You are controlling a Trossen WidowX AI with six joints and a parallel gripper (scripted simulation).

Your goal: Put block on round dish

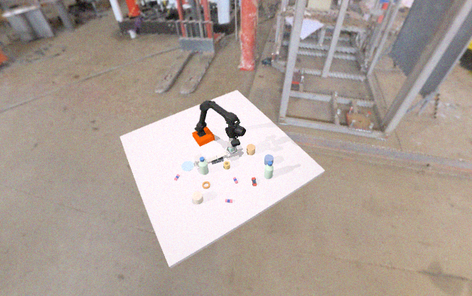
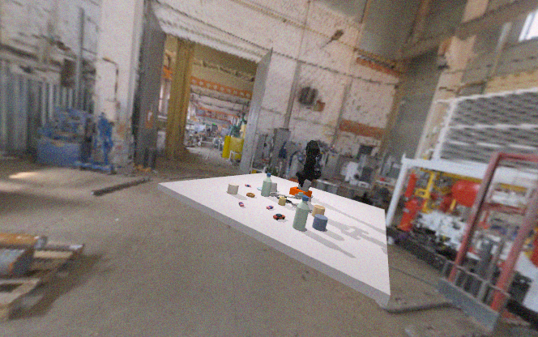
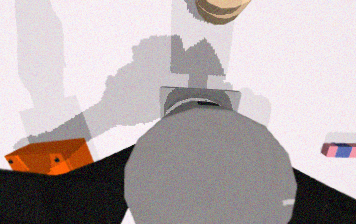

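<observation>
Now: gripper tip 60 mm above the pale green block, 10 mm to the left of it and 10 mm past it. Round my gripper tip: cup 20 mm to the left, 10 mm above; then yellow spool 120 mm below, 100 mm to the right, 80 mm ahead; then balance 140 mm to the right, 110 mm below, 30 mm behind.
</observation>
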